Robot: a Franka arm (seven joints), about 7 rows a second.
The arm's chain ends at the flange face. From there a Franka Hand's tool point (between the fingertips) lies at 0.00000 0.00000 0.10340 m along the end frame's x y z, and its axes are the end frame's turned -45 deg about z.
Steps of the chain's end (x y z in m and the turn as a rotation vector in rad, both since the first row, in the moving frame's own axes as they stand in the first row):
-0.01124 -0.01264 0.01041 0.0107 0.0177 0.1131
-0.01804 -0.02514 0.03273 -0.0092 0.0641 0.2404
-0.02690 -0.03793 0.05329 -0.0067 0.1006 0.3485
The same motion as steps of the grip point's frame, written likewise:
0.00303 -0.01626 0.01039 -0.0049 0.0201 0.1131
0.00835 -0.02475 0.03251 -0.0518 0.0388 0.2404
0.01316 -0.03698 0.05277 -0.0759 0.0664 0.3485

